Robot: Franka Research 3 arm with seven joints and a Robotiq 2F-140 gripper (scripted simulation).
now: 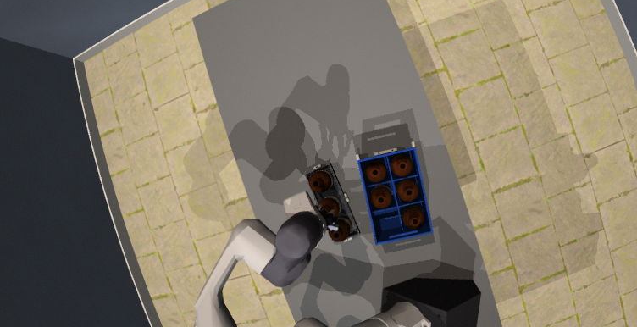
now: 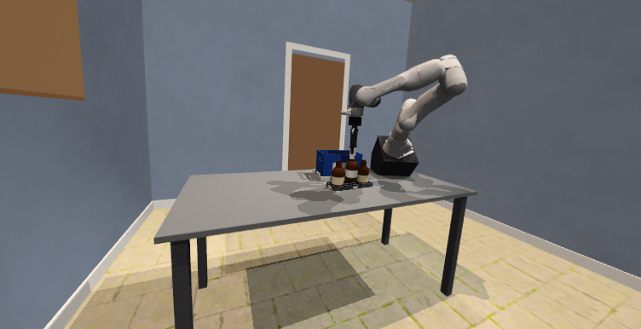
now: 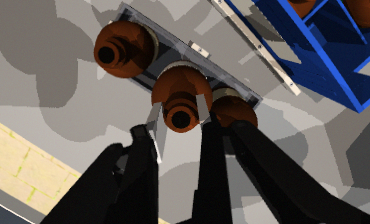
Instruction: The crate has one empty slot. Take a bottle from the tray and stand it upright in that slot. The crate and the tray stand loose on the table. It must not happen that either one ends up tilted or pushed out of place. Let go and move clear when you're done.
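Right now the brown bottle is 90 mm below my hand. The rest, counted from my hand: dark tray (190 mm below); blue crate (10 mm ahead, 220 mm to the right, 120 mm below).
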